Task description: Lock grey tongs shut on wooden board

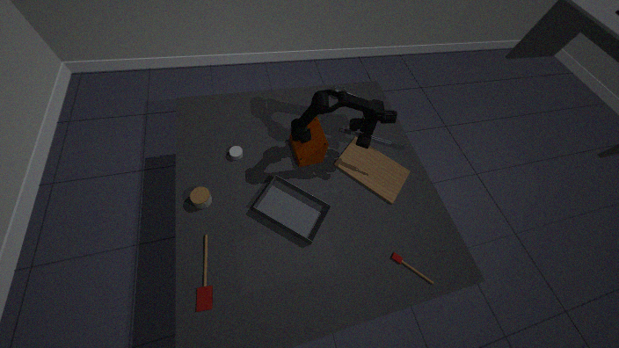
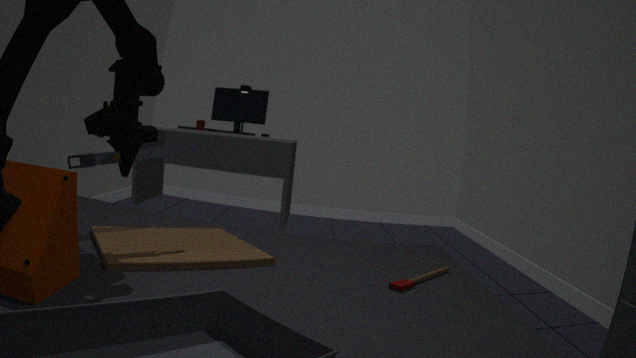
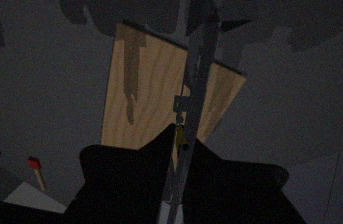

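Now: gripper tip 14 cm above the wooden board, 9 cm short of it and 8 cm to the right of it. The rest, counted from my gripper tip: roasting tin: 39 cm to the right, 27 cm ahead, 12 cm below; white cylinder: 64 cm to the right, 13 cm below, 7 cm behind; red spatula: 77 cm to the right, 50 cm ahead, 14 cm below.
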